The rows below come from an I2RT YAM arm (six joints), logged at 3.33 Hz.
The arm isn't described. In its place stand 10 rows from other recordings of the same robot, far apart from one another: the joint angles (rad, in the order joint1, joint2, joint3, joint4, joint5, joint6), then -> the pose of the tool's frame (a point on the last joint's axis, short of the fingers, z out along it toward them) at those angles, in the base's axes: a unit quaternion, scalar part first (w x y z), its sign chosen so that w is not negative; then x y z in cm.
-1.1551, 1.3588, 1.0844, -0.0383, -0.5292, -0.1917 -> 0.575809, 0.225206, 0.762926, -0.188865, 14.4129, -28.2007, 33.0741
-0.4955, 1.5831, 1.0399, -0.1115, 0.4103, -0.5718 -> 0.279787, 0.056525, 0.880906, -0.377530, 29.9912, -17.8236, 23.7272
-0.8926, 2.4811, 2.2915, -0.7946, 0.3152, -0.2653 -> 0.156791, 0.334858, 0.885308, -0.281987, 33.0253, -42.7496, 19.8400
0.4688, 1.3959, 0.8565, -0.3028, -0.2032, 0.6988 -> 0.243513, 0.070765, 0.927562, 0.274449, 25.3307, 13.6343, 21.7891
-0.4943, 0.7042, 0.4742, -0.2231, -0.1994, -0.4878 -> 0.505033, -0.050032, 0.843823, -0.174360, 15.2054, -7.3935, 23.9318
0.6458, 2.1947, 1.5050, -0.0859, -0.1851, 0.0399 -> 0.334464, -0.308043, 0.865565, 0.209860, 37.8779, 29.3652, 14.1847
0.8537, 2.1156, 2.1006, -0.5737, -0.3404, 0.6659 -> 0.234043, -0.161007, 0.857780, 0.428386, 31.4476, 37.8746, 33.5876
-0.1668, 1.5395, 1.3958, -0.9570, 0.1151, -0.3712 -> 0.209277, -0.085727, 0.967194, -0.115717, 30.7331, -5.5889, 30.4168
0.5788, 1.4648, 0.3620, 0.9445, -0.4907, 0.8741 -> 0.347866, -0.047348, 0.753178, 0.556300, 20.8656, 15.6388, 16.7815
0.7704, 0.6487, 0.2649, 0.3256, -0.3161, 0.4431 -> 0.491439, -0.223593, 0.691121, 0.480463, 11.2080, 12.4190, 23.0621
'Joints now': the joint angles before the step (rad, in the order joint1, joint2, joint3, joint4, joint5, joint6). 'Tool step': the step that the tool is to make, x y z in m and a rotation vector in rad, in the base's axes. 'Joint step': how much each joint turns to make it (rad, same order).
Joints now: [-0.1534, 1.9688, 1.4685, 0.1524, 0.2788, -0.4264]
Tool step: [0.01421, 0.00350, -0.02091, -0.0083, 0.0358, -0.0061]
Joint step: [0.0133, 0.0736, 0.0343, 0.0068, 0.0229, -0.0059]
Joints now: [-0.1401, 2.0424, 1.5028, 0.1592, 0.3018, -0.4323]
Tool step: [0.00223, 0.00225, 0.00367, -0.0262, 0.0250, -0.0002]
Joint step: [0.0065, 0.0040, 0.0264, -0.0356, 0.0173, -0.0259]
